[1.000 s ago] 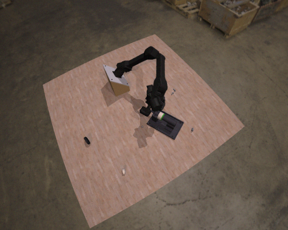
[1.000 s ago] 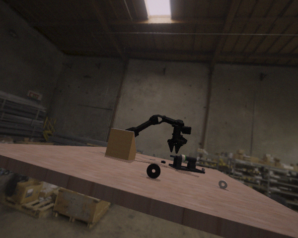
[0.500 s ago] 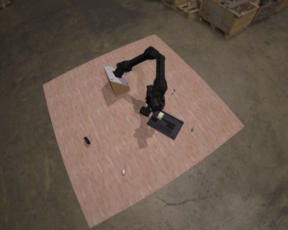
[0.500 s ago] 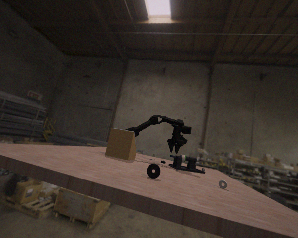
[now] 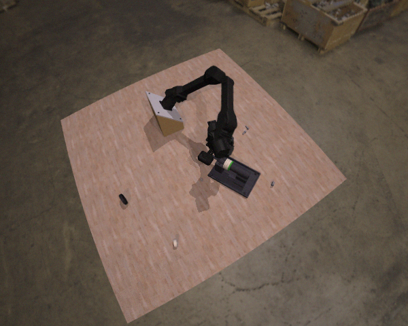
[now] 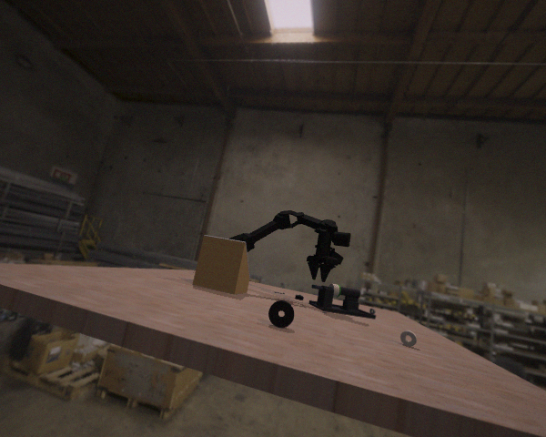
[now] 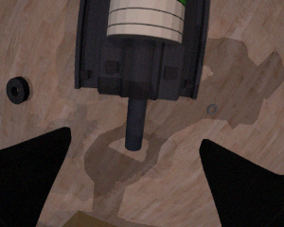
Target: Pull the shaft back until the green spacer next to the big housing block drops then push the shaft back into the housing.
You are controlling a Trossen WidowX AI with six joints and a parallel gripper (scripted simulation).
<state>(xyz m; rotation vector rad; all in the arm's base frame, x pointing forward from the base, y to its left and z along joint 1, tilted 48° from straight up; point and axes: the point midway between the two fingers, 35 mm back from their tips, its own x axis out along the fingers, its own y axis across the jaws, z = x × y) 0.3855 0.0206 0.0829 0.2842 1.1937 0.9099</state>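
Right now my gripper tip is 4 cm short of the grey-blue shaft, 2 cm to the right of it and 3 cm above it. Also, from my gripper tip: green spacer: 8 cm ahead, 4 cm to the left, 3 cm below; white ring: 26 cm ahead, 36 cm to the right, 9 cm below; white spacer: 7 cm ahead, 4 cm to the left, 3 cm below.
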